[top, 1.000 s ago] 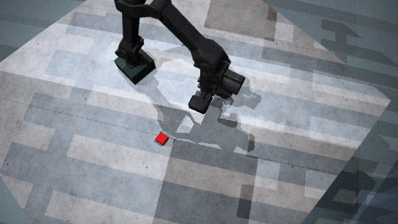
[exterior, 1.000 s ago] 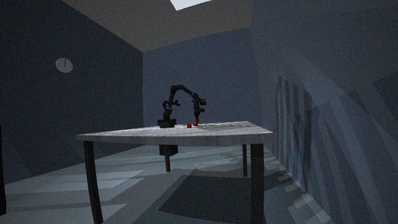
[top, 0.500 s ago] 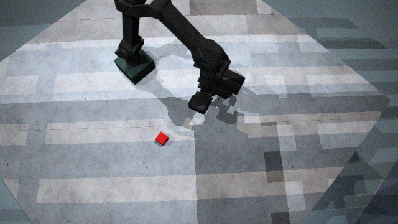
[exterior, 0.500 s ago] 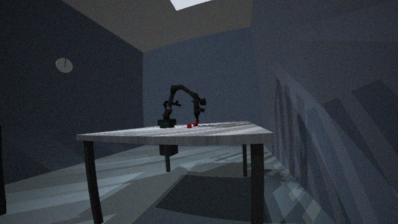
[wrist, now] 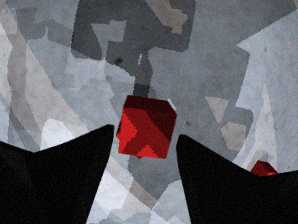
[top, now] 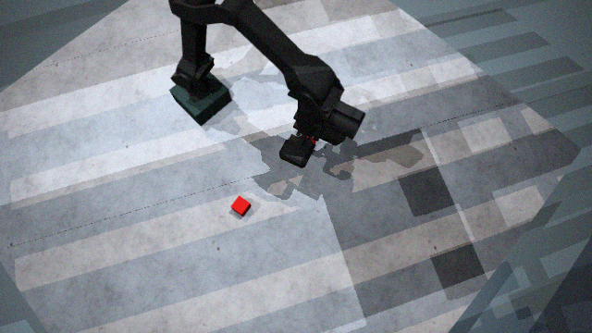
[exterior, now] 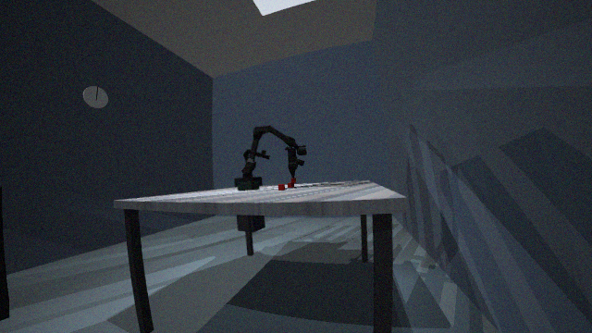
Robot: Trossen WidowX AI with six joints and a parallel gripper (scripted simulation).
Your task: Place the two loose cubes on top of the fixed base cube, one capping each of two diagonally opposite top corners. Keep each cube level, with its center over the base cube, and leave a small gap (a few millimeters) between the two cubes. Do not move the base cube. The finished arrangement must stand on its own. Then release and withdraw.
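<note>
Right now the red cube is 20 mm below my gripper tip.
</note>
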